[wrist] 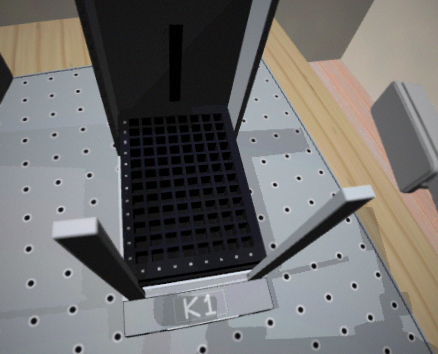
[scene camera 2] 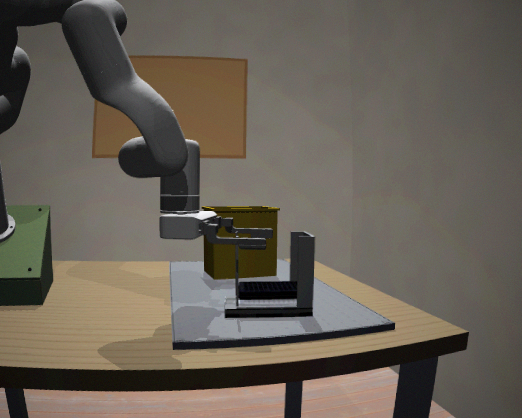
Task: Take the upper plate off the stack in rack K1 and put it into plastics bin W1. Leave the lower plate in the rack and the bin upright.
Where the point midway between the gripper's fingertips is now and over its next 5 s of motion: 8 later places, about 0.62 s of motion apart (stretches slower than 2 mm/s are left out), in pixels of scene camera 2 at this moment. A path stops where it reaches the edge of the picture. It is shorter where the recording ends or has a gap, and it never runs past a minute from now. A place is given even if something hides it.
My gripper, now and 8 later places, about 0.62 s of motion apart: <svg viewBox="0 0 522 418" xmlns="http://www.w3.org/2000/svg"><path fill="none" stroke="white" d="M269 238L270 264L271 265L274 267L272 281L272 289L272 281L267 248L272 238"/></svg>
